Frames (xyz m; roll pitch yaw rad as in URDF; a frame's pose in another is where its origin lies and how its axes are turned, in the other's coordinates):
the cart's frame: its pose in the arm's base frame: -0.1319 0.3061 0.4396 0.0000 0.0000 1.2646
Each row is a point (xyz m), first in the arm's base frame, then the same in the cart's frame.
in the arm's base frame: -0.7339 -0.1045 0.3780
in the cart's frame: -0.5730 0.4502 -0.0616
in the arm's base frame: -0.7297 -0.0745 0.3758
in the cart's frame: -0.5431 0.4553 -0.0638
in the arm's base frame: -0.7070 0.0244 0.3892
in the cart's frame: -0.4420 0.4634 -0.0504
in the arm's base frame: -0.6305 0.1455 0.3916
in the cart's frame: -0.3034 0.4270 -0.0480
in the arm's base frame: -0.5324 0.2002 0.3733
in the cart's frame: -0.2217 0.3499 -0.0663
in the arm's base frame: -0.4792 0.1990 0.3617
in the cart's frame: -0.2068 0.2989 -0.0779
